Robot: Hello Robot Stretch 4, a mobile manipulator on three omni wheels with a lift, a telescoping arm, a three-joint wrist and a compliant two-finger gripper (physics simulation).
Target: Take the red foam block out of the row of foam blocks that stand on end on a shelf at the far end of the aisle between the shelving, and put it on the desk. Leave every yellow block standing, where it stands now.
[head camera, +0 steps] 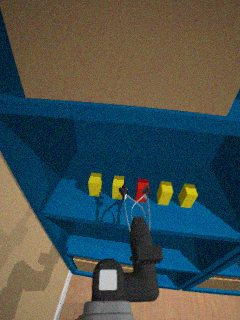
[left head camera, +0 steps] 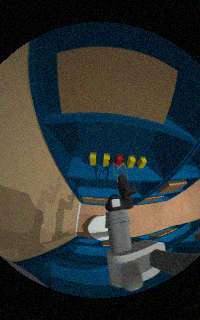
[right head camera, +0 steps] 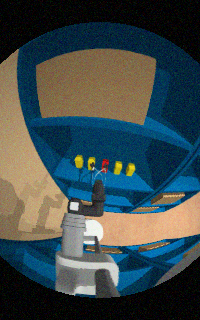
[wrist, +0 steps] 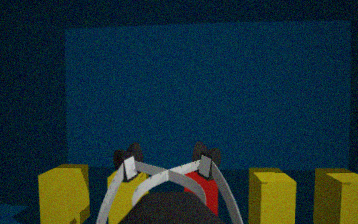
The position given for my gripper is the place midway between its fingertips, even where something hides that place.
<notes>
I see my gripper [head camera: 134, 185].
My gripper shows as well in the wrist view [wrist: 167, 154].
</notes>
